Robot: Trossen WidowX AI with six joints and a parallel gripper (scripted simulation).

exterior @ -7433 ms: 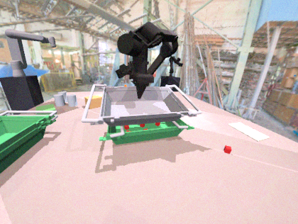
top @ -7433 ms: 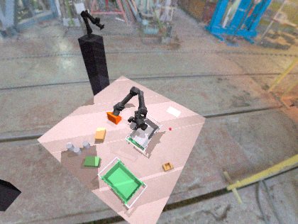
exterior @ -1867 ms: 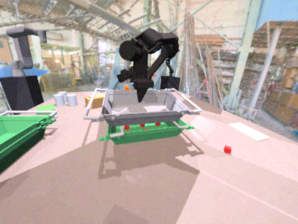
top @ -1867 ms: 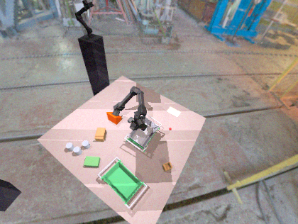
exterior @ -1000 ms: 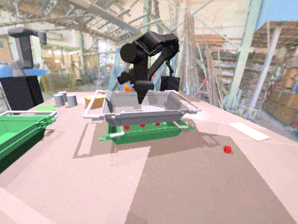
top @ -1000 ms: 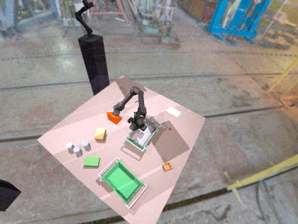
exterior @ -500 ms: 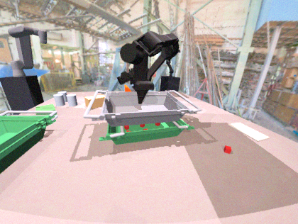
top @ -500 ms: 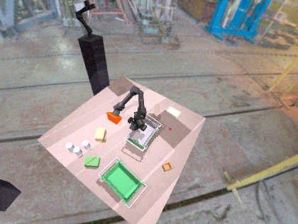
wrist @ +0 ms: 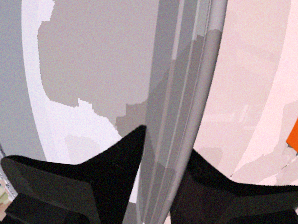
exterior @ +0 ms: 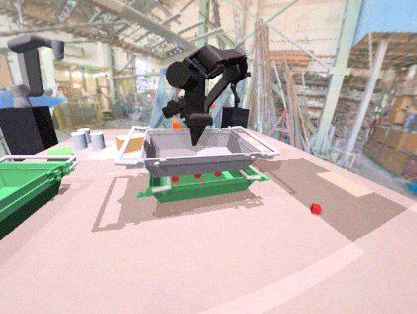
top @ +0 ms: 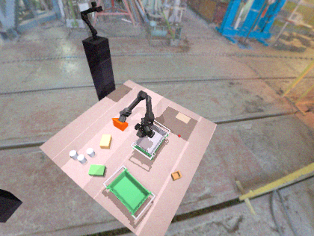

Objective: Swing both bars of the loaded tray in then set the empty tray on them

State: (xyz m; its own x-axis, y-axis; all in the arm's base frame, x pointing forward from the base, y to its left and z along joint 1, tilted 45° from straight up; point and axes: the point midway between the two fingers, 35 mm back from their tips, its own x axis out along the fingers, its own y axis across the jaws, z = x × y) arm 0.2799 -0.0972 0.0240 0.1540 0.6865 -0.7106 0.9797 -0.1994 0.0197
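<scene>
Now: gripper tip 80 mm short of the grey tray, 20 mm below it and 10 mm to the left of it. From my gripper tip the other things lie so: tan block 300 mm behind, 190 mm to the right, 60 mm below; small brown box 400 mm ahead, 190 mm to the right, 80 mm below; red block 300 mm ahead, 210 mm to the left, 80 mm below.
</scene>
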